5 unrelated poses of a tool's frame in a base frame.
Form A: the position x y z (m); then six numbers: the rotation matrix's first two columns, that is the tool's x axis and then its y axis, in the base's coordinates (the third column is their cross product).
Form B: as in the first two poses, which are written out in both.
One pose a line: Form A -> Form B
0.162 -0.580 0.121 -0.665 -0.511 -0.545 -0.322 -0.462 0.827 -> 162 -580 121 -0.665 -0.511 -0.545 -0.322 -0.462 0.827
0.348 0.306 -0.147 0.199 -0.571 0.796 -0.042 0.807 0.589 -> 348 306 -147 0.199 -0.571 0.796 -0.042 0.807 0.589
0.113 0.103 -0.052 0.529 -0.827 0.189 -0.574 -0.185 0.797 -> 113 103 -52 0.529 -0.827 0.189 -0.574 -0.185 0.797
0.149 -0.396 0.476 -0.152 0.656 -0.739 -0.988 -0.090 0.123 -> 149 -396 476 -0.152 0.656 -0.739 -0.988 -0.090 0.123
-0.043 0.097 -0.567 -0.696 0.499 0.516 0.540 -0.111 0.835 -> -43 97 -567 -0.696 0.499 0.516 0.540 -0.111 0.835
